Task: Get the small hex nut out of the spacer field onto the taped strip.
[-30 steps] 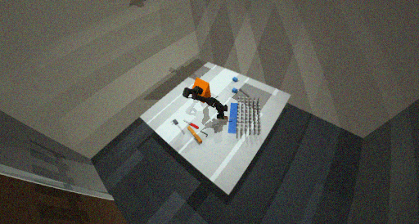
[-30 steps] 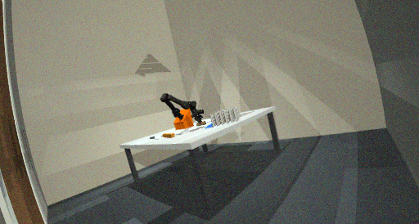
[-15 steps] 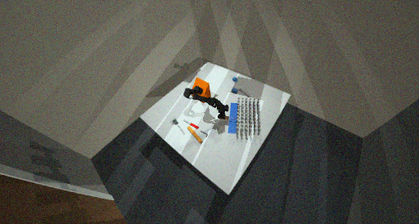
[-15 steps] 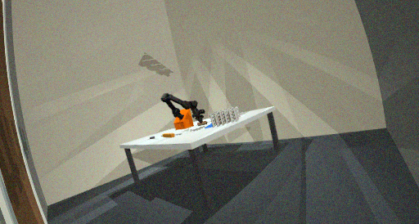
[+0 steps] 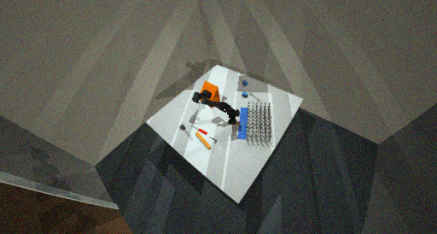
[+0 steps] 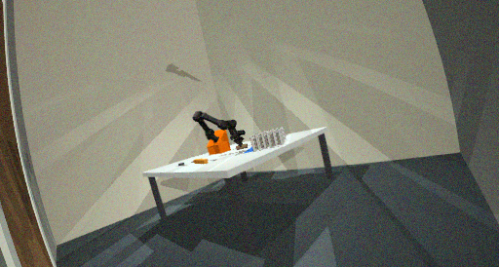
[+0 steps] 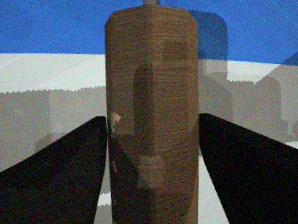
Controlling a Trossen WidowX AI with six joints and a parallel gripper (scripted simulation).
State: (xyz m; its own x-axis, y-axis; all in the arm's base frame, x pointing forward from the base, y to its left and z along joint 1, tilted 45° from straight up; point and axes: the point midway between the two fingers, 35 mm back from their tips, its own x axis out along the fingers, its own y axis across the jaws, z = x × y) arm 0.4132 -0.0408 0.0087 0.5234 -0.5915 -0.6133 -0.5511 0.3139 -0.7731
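My gripper tip is now 8 cm to the right of the blue taped strip, 3 cm short of it and 3 cm above it. Also, from my gripper tip: orange-handled tool (34 cm to the right, 10 cm behind, 2 cm below); then bent key (27 cm to the right, 3 cm below, 3 cm behind); then red-handled tool (29 cm to the right, 24 cm behind, 3 cm below).
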